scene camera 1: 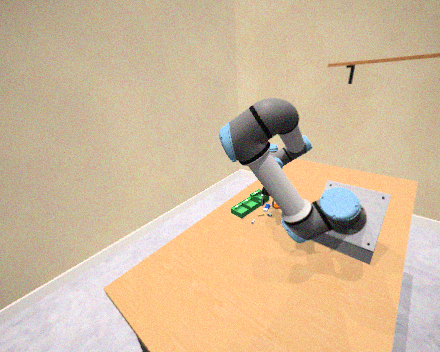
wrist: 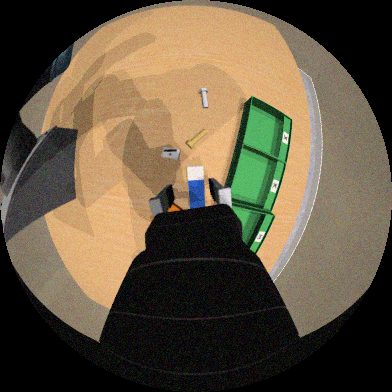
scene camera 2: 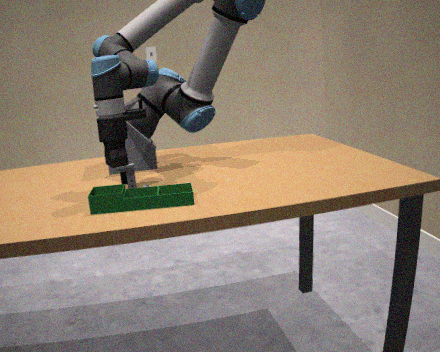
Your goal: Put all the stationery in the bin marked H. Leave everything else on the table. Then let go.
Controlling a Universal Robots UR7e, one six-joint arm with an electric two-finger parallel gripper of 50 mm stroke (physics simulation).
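Places are measured from the arm's base along level axes (x ahead, y left, z up), in millimetres.
Where they show: gripper, between the fingertips: (scene camera 1: 267, 205) (wrist: 190, 188) (scene camera 2: 129, 186); arm's base, origin of its link: (scene camera 2: 133, 124).
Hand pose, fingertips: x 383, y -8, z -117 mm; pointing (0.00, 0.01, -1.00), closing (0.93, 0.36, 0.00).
Each offset is from my fingertips to the centre of the thing. "*": to the spot under its first point. Level surfaces: height alone.
My gripper (scene camera 2: 128, 181) (wrist: 190, 188) is open and low over the table, beside the green bins. A blue-and-white eraser @[dx +8, dy -1, dz -18 mm] (scene camera 1: 267, 207) (wrist: 196, 192) lies between its spread fingers in the wrist view, not gripped; its near end is hidden. An orange block @[dx -29, dy -59, dz -20 mm] (scene camera 1: 276, 205) (wrist: 175, 207) is mostly hidden behind the left finger. A small metal pencil sharpener @[dx -40, dy +42, dz -19 mm] (scene camera 1: 269, 215) (wrist: 170, 154) lies ahead of the left finger. The bin @[* dx +133, dy -48, dz +2 mm] (scene camera 2: 106, 202) (wrist: 251, 219) whose label seems to read H is the end compartment nearest the gripper; its inside is partly hidden.
A brass bolt @[dx -7, dy +73, dz -19 mm] (scene camera 1: 261, 215) (wrist: 196, 139) and a silver bolt @[dx -11, dy +144, dz -19 mm] (scene camera 1: 253, 221) (wrist: 204, 99) lie on the table @[dz -25 mm] (scene camera 1: 215, 270) (scene camera 2: 260, 170). Two more green compartments (wrist: 257, 172) (wrist: 267, 120) adjoin the end bin; their labels are blurred. The arm's grey base plate (scene camera 1: 375, 205) stands at the back.
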